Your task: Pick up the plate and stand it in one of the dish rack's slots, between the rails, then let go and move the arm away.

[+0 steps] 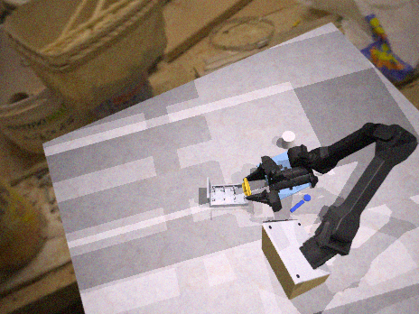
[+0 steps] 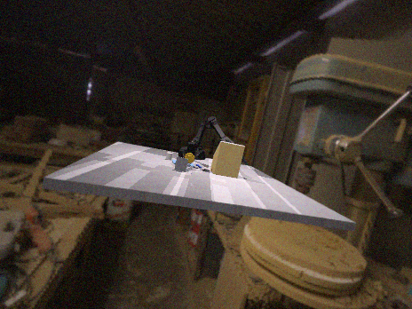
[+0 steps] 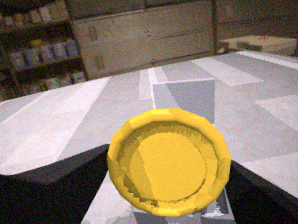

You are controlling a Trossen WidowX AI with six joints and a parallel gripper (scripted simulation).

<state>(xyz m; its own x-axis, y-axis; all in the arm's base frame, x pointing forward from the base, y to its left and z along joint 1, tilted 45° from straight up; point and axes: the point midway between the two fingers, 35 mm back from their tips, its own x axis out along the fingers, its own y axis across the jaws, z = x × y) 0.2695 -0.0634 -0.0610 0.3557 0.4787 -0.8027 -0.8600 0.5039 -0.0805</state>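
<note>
Right now my gripper tip is 4 cm to the right of the dish rack, 4 cm above it and 3 cm short of it. From my gripper tip the other things lie so: light blue mat: 16 cm to the right, 6 cm below; yellow plate: 1 cm to the right; blue spoon: 15 cm to the right, 11 cm behind, 6 cm below.
</note>
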